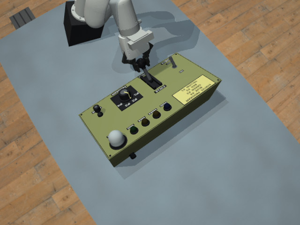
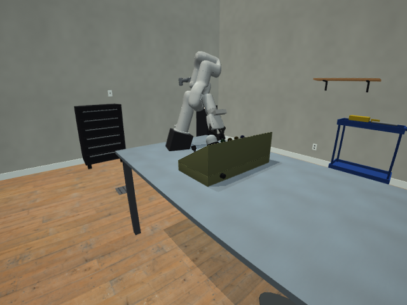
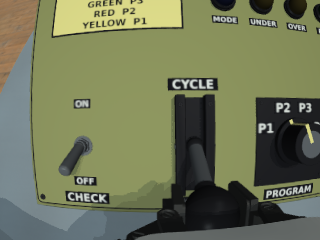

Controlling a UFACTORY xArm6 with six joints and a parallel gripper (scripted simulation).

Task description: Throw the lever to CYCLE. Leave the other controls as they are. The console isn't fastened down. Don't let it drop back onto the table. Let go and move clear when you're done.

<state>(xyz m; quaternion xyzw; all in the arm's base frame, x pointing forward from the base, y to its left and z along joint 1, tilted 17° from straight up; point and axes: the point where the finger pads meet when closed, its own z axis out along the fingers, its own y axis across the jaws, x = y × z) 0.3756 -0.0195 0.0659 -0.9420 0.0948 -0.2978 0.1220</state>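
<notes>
Now: hand 30 mm short of the black ball-topped lever and 20 mm above it. From my hand the other things lie so: rotary selector (60 mm ahead, 120 mm to the right, 20 mm below); metal check switch (70 mm ahead, 110 mm to the left, 30 mm below); olive console (80 mm ahead, 70 mm to the right, 50 mm below).
</notes>
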